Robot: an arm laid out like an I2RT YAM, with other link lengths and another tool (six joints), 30 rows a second.
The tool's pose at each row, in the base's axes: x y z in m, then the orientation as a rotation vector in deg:
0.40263, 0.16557, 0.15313, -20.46, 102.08, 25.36
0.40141, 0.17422, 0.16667, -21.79, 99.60, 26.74
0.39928, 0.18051, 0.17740, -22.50, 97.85, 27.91
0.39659, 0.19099, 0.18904, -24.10, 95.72, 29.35
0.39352, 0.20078, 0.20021, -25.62, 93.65, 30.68
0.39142, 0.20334, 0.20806, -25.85, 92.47, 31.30
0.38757, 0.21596, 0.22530, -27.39, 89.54, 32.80
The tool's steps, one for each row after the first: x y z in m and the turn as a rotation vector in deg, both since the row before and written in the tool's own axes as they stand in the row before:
-0.01290, 0.00966, 0.00005, -1.84, -2.05, -0.70
-0.01005, 0.00760, -0.00061, -1.33, -1.50, -0.24
-0.01085, 0.01152, 0.00140, -2.05, -1.60, -0.73
-0.01044, 0.01091, 0.00148, -1.95, -1.53, -0.72
-0.00747, 0.00398, -0.00096, -0.66, -1.05, -0.12
-0.01637, 0.01393, 0.00302, -2.21, -2.29, -0.87

